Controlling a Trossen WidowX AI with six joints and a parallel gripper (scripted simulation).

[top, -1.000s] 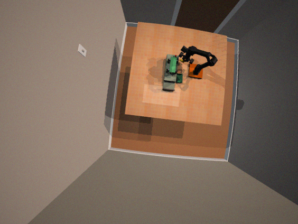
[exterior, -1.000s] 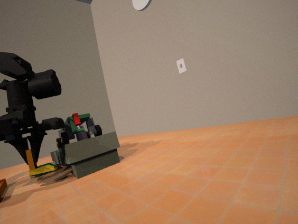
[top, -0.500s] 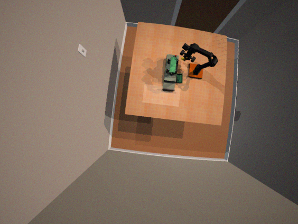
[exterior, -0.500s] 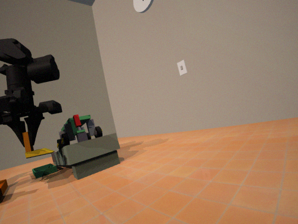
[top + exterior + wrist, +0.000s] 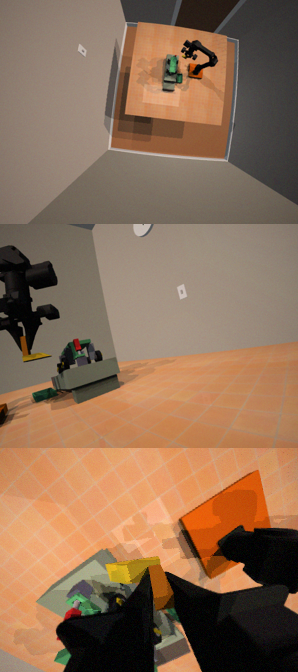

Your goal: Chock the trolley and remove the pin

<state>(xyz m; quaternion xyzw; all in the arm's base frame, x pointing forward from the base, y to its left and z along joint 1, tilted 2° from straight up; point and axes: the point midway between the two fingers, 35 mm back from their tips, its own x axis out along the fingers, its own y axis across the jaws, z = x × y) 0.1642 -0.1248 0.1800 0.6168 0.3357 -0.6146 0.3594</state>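
The yellow chock is 20 mm ahead of my gripper tip, 10 mm to the right of it and 10 mm below it. Round my gripper tip: grey ramp: 160 mm ahead, 110 mm below, 100 mm to the left; then trolley: 160 mm ahead, 90 mm to the left, 50 mm below; then red-headed stop pin: 130 mm ahead, 30 mm below, 20 mm to the right.
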